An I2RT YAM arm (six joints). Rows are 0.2 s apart.
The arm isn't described. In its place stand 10 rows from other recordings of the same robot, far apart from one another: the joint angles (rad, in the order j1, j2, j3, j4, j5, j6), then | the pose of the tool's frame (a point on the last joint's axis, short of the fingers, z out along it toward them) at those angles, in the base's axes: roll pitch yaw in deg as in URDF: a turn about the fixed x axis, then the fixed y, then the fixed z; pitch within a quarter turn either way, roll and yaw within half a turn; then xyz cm.
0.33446, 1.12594, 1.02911, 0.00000, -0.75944, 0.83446 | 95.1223, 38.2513, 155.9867, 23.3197, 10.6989, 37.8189
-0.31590, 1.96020, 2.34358, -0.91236, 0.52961, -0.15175 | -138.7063, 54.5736, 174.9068, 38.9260, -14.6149, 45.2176
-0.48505, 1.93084, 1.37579, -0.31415, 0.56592, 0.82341 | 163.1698, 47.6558, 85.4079, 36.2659, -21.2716, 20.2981
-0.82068, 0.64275, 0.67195, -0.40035, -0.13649, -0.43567 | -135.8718, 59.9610, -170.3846, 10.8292, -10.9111, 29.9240
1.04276, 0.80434, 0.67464, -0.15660, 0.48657, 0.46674 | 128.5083, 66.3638, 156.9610, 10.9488, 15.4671, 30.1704
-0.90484, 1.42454, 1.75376, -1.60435, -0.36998, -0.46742 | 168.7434, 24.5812, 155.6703, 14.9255, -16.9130, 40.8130
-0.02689, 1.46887, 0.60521, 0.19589, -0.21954, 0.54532 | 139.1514, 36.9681, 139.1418, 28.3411, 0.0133, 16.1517
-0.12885, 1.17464, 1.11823, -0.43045, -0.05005, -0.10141 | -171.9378, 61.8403, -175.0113, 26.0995, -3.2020, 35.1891
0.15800, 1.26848, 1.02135, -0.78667, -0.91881, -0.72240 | 161.5277, 56.6546, -124.0737, 23.5064, 6.6107, 28.1629
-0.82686, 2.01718, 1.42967, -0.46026, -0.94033, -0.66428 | 154.5520, 55.5571, 172.6091, 30.4626, -28.8531, 18.3484
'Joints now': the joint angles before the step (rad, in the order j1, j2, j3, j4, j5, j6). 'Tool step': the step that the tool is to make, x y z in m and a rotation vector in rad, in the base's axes. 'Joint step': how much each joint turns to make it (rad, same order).
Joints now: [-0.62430, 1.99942, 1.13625, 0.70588, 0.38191, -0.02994]
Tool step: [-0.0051, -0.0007, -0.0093, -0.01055, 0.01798, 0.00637]
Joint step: [-0.00906, 0.00993, -0.03061, 0.04060, -0.01224, -0.02288]
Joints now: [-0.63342, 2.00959, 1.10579, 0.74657, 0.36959, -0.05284]
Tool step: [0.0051, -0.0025, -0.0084, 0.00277, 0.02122, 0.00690]
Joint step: [0.00204, 0.03409, 0.01943, 0.00013, -0.00311, -0.01175]
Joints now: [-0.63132, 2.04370, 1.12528, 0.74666, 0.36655, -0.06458]
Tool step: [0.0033, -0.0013, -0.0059, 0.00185, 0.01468, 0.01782]
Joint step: [0.00086, 0.02215, 0.01103, 0.00194, -0.01544, -0.01071]
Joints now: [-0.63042, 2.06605, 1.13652, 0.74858, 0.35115, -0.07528]
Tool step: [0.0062, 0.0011, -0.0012, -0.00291, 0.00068, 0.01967]
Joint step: [0.00938, 0.01581, 0.01857, 0.00003, -0.00963, -0.00484]
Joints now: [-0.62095, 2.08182, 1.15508, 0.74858, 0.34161, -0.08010]
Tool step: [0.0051, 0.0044, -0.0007, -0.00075, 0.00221, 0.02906]
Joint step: [0.01337, 0.00555, 0.00569, 0.00010, -0.01511, -0.00491]
